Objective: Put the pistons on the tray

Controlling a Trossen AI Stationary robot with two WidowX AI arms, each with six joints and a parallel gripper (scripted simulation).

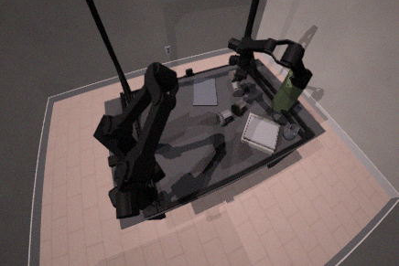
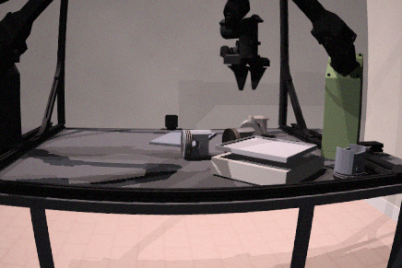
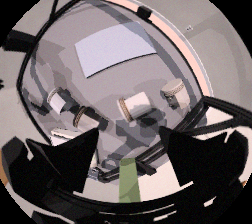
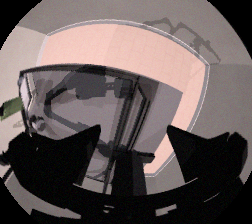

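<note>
Now: the piston 14 cm behind my left hand, 6 cm to the left of it and 16 cm below it. From my left hand the other things lie so: flat grey steel tray (10 cm behind, 18 cm to the right, 20 cm below); white scale pan (31 cm ahead, 1 cm to the right, 15 cm below).
</note>
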